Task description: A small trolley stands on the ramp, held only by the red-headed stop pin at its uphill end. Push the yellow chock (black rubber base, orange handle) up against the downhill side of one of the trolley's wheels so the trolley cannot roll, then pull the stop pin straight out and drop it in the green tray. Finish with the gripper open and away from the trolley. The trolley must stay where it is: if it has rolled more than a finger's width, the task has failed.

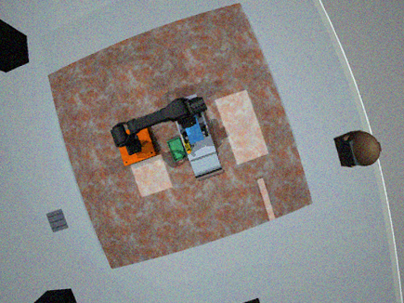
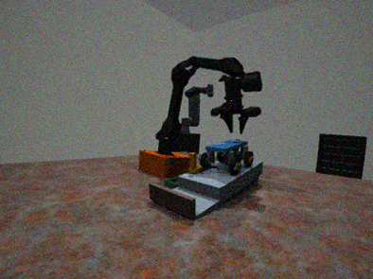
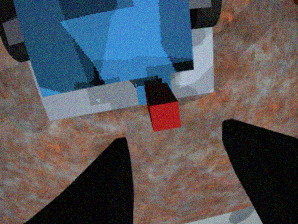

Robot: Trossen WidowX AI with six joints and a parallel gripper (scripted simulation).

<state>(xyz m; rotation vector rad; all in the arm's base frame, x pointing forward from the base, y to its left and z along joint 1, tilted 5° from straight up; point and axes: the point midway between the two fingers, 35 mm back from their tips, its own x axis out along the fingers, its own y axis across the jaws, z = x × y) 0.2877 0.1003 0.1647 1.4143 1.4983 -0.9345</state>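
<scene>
Now: gripper tip 60 mm above the stop pin and 20 mm to the right of it. The rest, counted from my gripper tip: grey ramp 150 mm below, 90 mm to the right, 30 mm ahead; yellow chock 190 mm to the right, 110 mm below, 20 mm behind; blue-topped trolley 90 mm to the right, 80 mm below, 30 mm ahead.
</scene>
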